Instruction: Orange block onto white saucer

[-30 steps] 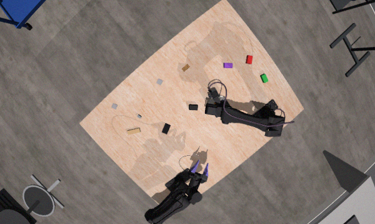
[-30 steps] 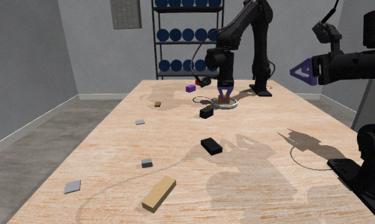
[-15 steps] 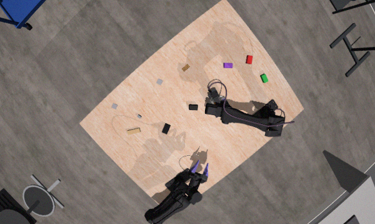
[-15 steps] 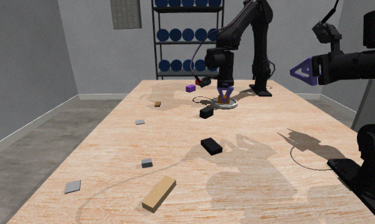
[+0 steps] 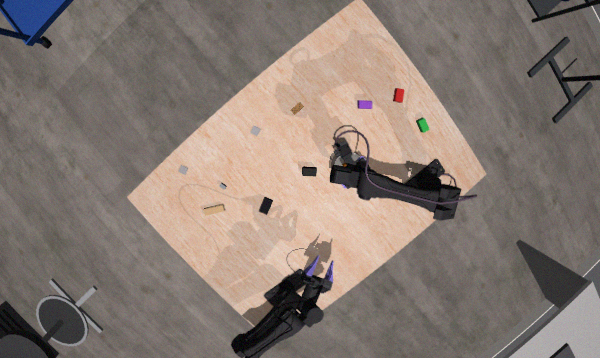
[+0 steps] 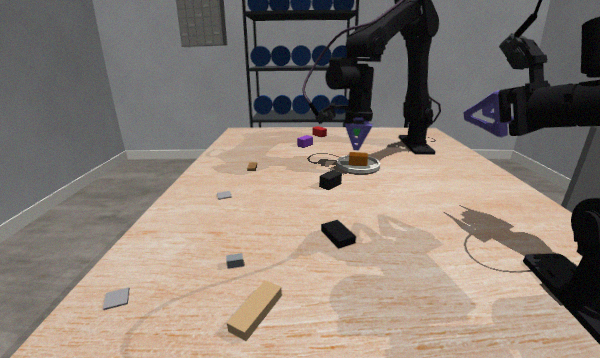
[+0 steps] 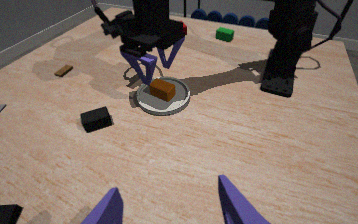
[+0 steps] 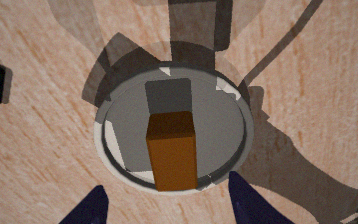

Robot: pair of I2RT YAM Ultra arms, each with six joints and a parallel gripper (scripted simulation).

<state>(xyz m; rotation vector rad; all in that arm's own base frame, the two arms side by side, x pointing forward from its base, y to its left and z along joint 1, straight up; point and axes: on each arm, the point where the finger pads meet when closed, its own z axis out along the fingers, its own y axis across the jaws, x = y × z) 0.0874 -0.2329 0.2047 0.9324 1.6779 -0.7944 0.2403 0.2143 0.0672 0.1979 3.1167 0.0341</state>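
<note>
Now: right hand 4 cm above the orange block and 1 cm past it. Round my right hand: black block (12 cm to the left, 8 cm ahead, 5 cm below); white saucer (6 cm below, 1 cm behind); purple block (20 cm to the right, 14 cm ahead, 5 cm below).
</note>
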